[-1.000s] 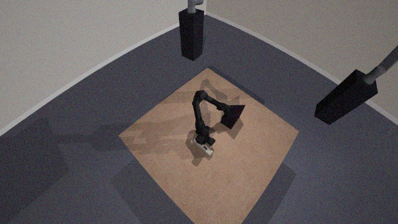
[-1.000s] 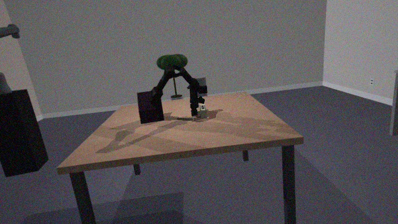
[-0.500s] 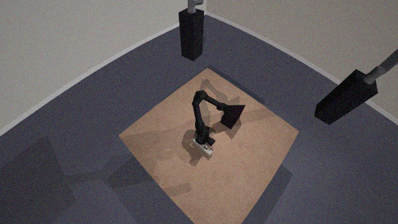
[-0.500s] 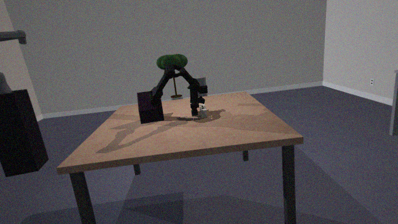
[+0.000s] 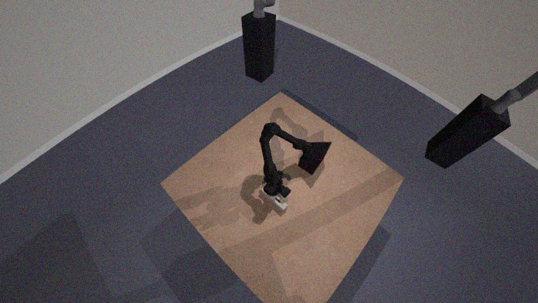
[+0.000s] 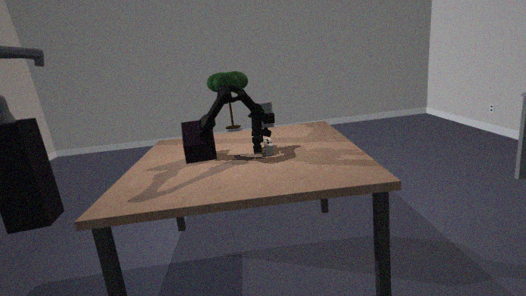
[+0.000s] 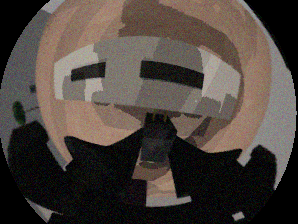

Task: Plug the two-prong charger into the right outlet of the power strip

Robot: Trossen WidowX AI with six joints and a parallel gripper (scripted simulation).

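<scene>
The dark two-prong charger is 2 cm ahead of my gripper tip and 1 cm above it.
</scene>
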